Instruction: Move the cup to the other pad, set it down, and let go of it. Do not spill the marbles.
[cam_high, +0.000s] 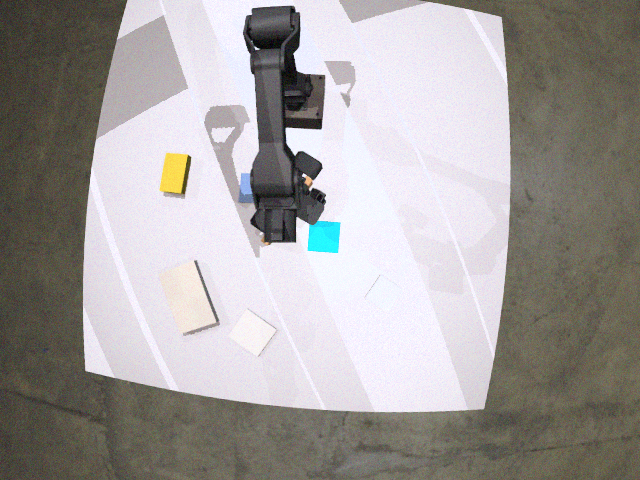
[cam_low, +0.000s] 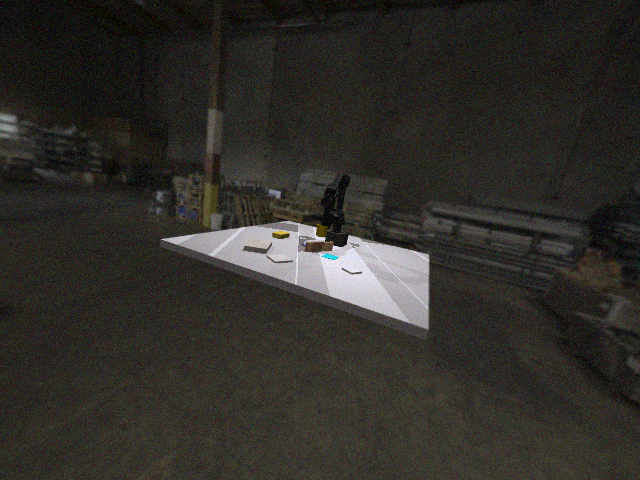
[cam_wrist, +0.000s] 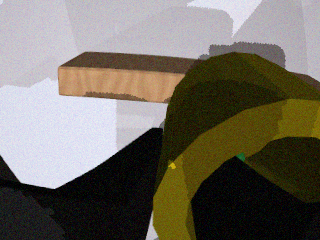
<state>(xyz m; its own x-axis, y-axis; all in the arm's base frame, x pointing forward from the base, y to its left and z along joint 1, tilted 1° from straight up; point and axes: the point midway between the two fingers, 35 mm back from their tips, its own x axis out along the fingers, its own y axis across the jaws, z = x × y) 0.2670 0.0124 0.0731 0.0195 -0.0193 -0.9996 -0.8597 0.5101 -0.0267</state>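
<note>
Now: the cyan pad 13 cm below my gripper tip, 8 cm to the left of it and 8 cm ahead of it. Round my gripper tip: wooden bar: 11 cm below, 2 cm ahead, 1 cm to the right; yellow cup: 2 cm to the right, 2 cm ahead; blue pad: 13 cm below, 11 cm to the right, 4 cm behind.
</note>
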